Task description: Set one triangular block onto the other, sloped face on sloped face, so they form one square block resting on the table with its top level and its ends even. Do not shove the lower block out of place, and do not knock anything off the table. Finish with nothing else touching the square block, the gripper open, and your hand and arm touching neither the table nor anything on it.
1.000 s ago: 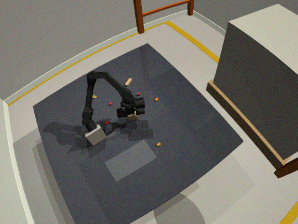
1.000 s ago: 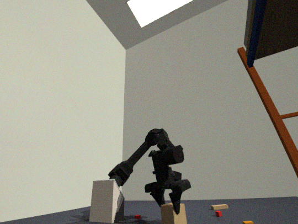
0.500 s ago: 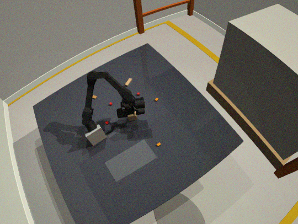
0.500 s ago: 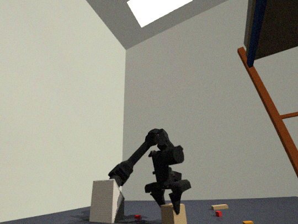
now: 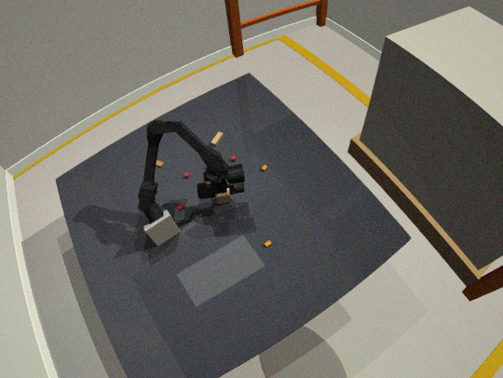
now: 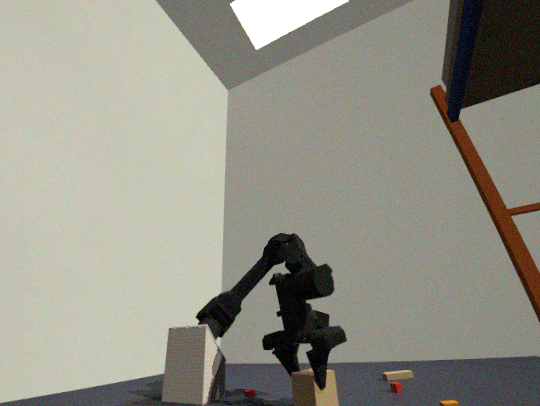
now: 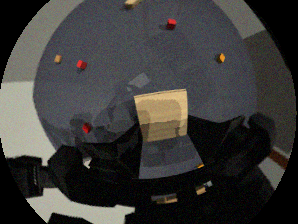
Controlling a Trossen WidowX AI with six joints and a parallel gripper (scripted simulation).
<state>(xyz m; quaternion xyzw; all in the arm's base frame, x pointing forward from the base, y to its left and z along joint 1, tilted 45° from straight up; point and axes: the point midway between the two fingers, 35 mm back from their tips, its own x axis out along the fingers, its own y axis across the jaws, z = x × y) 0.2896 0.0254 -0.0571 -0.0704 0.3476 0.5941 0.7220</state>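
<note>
Right now the tan triangular block is 20 mm to the left of my gripper tip, 20 mm below it and 10 mm ahead of it. From my gripper tip the other things lie so: tan block (360 mm to the left, 170 mm behind, 30 mm below).
</note>
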